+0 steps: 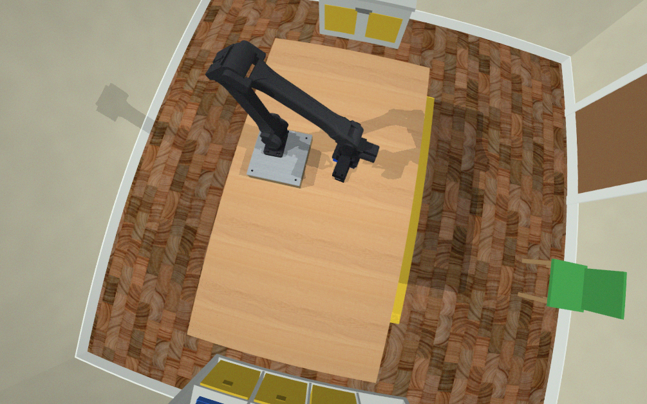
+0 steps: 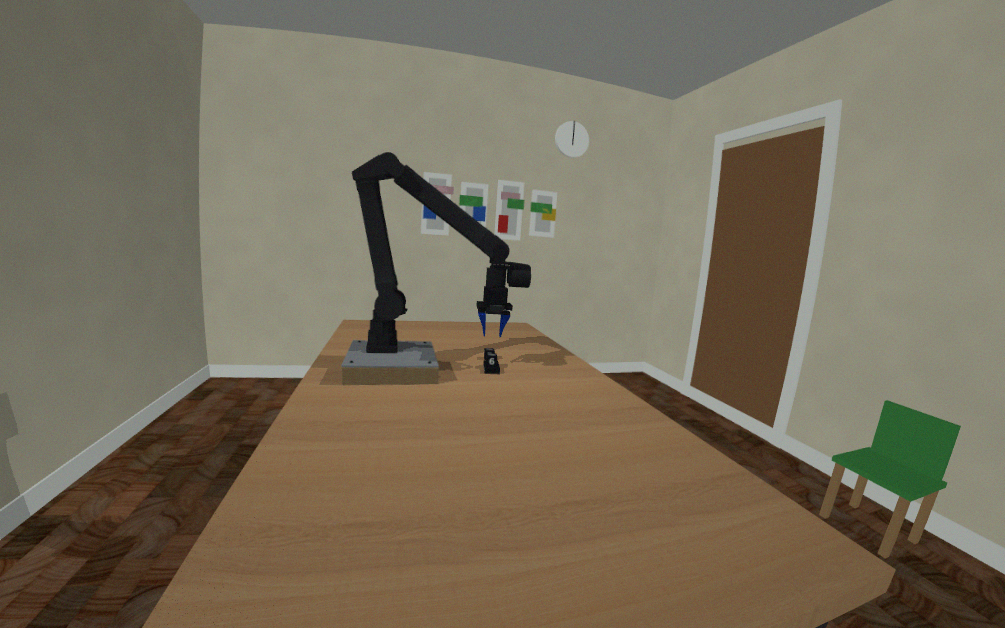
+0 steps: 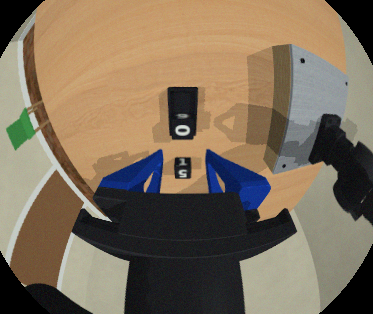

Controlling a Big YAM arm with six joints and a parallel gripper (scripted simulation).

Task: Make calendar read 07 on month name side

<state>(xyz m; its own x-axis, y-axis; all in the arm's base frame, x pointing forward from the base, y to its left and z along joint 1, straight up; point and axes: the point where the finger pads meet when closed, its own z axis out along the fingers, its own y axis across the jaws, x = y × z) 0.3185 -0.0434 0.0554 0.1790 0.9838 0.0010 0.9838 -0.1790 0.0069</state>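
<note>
The black cube lies 80 mm below my hand. Also, from my hand: black tray 20 mm to the right, 100 mm below.
</note>
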